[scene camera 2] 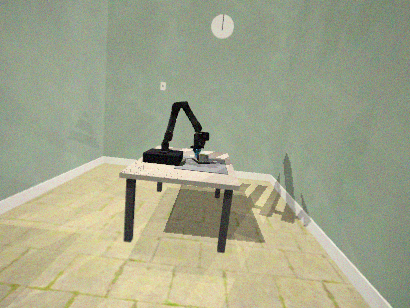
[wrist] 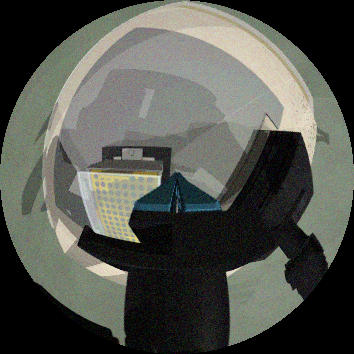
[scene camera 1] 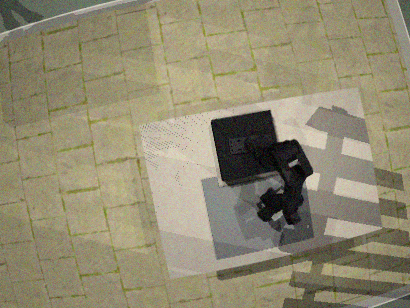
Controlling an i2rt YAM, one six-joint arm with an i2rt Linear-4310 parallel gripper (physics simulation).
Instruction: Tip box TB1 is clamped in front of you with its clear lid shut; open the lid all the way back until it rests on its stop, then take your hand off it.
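Frame: origin at the arm's base, x ahead, y left, z up, level; millimetres.
Seen in the pictures: gripper, fingertip midpoint: (scene camera 2: pixel 196 158) (wrist: pixel 176 176) (scene camera 1: pixel 262 200); arm's base at its link origin: (scene camera 2: pixel 164 151) (wrist: pixel 281 228) (scene camera 1: pixel 250 144).
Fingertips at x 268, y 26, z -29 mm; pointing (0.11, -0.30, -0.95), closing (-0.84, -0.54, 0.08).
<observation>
Pixels of each thing's top centre, then the offset from my fingertips to it. "spot": a spot on its surface instead. Level surfaces: height alone.
- Tip box TB1 at its top centre: (wrist: pixel 119 228) (scene camera 1: pixel 279 206) (scene camera 2: pixel 201 152) dy +70, dx +30, dz +40 mm
- lid at a spot on its surface: (wrist: pixel 88 202) spot: dy +61, dx +72, dz +40 mm
- dark clamp part with a grey plate, surface spot: (wrist: pixel 132 153) spot: dy +7, dx +60, dz -19 mm
- grey mat at its surface level: dz -38 mm
- pale table at its surface level: dz -41 mm
Tip box TB1 (wrist: pixel 119 202) (scene camera 2: pixel 204 157) stands on the grey mat. In the wrist view its yellow rack with rows of round holes shows left of the fingers, with a clear edge of the lid (wrist: pixel 88 202) along its left side. The lid appears to lie over the rack; its exact angle cannot be told. My gripper (wrist: pixel 176 176) (scene camera 2: pixel 197 154) is shut, its blue fingertips together and holding nothing. In the wrist view the tips are just right of the box, and the gripper body hides the box's lower right part. Contact cannot be made out.
A dark clamp part with a grey plate (wrist: pixel 132 153) adjoins the box's far side. The grey mat (scene camera 1: pixel 220 227) (wrist: pixel 170 50) lies on the pale table (scene camera 1: pixel 175 250). The arm's black base block (scene camera 1: pixel 240 167) (scene camera 2: pixel 162 157) stands beside the mat. Shadows cross the mat and table.
</observation>
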